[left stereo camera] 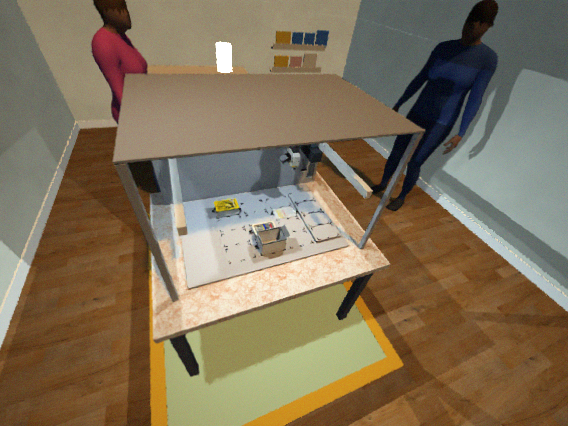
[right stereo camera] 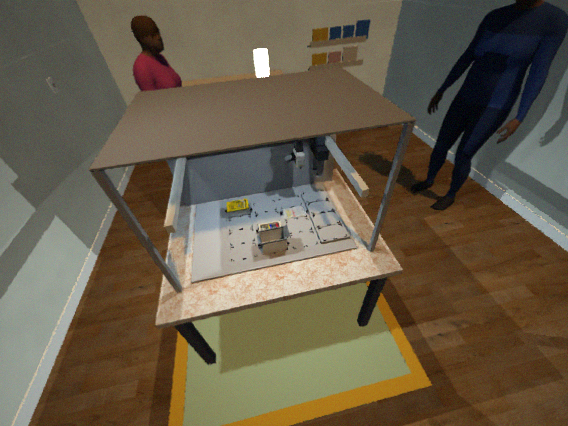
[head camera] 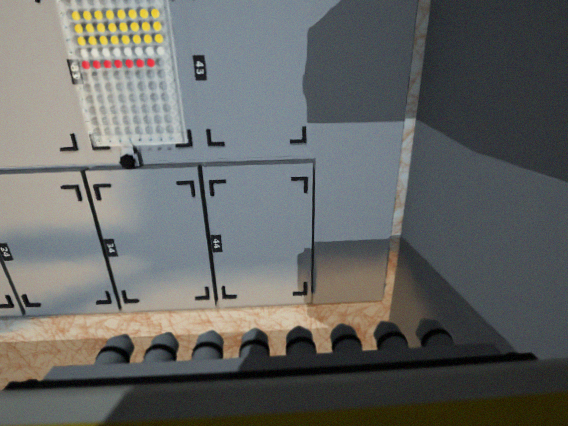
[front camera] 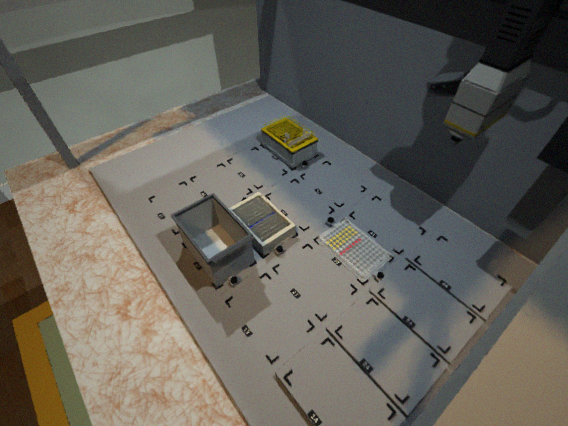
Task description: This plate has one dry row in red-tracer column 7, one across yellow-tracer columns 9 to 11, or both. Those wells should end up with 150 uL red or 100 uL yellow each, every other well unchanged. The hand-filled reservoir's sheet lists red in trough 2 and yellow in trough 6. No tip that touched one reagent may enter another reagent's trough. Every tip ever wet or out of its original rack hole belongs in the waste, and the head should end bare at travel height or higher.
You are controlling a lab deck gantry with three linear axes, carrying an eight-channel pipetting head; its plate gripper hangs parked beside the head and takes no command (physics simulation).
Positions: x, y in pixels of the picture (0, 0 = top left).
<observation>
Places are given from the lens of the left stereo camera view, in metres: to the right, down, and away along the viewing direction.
roof panel (left stereo camera: 162, 116): -0.38, -0.30, 0.78
back wall (left stereo camera: 207, 176): -0.45, -0.21, 1.45
The marked spots on the back wall and the roof panel are 0.68 m apart.
</observation>
